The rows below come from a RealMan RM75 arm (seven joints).
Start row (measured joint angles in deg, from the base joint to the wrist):
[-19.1 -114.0 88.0 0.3 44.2 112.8 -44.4]
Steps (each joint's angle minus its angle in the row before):
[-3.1 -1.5 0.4 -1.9 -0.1 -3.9 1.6]
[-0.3 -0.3 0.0 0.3 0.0 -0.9 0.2]
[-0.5 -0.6 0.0 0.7 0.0 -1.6 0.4]
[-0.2 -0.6 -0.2 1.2 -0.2 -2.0 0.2]
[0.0 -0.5 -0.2 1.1 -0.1 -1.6 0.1]
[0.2 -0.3 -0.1 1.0 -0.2 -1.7 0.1]
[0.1 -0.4 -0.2 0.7 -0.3 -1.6 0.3]
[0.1 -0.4 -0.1 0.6 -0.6 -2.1 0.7]
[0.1 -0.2 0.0 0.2 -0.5 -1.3 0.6]
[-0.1 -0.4 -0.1 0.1 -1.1 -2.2 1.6]
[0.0 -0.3 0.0 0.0 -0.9 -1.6 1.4]
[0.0 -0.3 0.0 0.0 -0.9 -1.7 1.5]
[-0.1 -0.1 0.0 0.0 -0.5 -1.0 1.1]
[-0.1 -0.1 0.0 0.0 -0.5 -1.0 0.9]
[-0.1 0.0 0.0 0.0 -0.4 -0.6 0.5]
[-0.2 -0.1 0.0 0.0 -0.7 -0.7 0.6]
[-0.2 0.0 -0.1 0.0 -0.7 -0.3 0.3]
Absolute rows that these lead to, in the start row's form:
[-22.2 -115.5 88.4 -1.6 44.1 108.9 -42.8]
[-22.5 -115.8 88.4 -1.3 44.1 108.0 -42.6]
[-23.0 -116.4 88.4 -0.6 44.1 106.4 -42.2]
[-23.2 -117.0 88.2 0.6 43.9 104.4 -42.0]
[-23.2 -117.5 88.0 1.7 43.8 102.8 -41.9]
[-23.0 -117.8 87.9 2.7 43.6 101.1 -41.8]
[-22.9 -118.2 87.7 3.4 43.3 99.5 -41.5]
[-22.8 -118.6 87.6 4.0 42.7 97.4 -40.8]
[-22.7 -118.8 87.6 4.2 42.2 96.1 -40.2]
[-22.8 -119.2 87.5 4.3 41.1 93.9 -38.6]
[-22.8 -119.5 87.5 4.3 40.2 92.3 -37.2]
[-22.8 -119.8 87.5 4.3 39.3 90.6 -35.7]
[-22.9 -119.9 87.5 4.3 38.8 89.6 -34.6]
[-23.0 -120.0 87.5 4.3 38.3 88.6 -33.7]
[-23.1 -120.0 87.5 4.3 37.9 88.0 -33.2]
[-23.3 -120.1 87.5 4.3 37.2 87.3 -32.6]
[-23.5 -120.1 87.4 4.3 36.5 87.0 -32.3]

